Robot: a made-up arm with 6 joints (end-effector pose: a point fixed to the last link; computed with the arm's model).
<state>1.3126 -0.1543 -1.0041 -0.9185 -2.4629 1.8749</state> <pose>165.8 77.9 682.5 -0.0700 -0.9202 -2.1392</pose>
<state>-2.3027 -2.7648 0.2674 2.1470 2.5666 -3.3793</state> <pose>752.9 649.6 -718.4 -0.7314 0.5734 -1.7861</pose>
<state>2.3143 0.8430 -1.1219 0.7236 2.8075 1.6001</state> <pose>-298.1 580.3 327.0 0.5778 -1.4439 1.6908</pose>
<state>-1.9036 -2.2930 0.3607 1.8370 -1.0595 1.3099</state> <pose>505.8 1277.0 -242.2 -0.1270 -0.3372 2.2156</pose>
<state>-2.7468 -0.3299 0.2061 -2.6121 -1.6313 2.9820</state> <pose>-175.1 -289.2 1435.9 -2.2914 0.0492 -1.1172</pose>
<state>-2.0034 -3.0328 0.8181 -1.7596 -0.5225 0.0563</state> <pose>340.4 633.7 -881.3 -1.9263 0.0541 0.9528</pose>
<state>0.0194 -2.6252 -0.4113 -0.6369 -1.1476 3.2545</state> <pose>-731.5 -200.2 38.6 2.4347 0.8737 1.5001</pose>
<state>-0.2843 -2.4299 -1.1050 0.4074 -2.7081 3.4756</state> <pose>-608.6 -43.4 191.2 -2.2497 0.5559 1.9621</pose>
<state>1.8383 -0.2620 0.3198 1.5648 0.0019 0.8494</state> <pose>-34.1 129.7 1772.5 -1.1565 -1.9414 0.2717</pose>
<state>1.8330 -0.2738 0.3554 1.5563 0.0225 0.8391</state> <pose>-22.0 95.1 1787.1 -1.1010 -1.9378 0.2474</pose>
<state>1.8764 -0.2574 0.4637 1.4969 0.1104 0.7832</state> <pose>-2.2 63.8 1821.5 -0.8560 -1.9802 0.2982</pose>
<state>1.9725 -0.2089 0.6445 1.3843 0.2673 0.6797</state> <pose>27.4 45.1 1865.7 -0.4073 -2.0459 0.4179</pose>
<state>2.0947 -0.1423 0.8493 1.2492 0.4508 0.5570</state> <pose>56.1 49.1 1898.7 0.1328 -2.0809 0.5493</pose>
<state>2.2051 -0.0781 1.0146 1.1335 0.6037 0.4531</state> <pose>66.9 74.4 1913.1 0.5946 -2.0685 0.6466</pose>
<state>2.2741 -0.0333 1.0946 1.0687 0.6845 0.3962</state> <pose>54.4 108.0 1915.5 0.8458 -2.0423 0.7122</pose>
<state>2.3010 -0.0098 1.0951 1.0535 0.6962 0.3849</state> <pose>27.8 140.5 1913.3 0.8916 -2.0323 0.7676</pose>
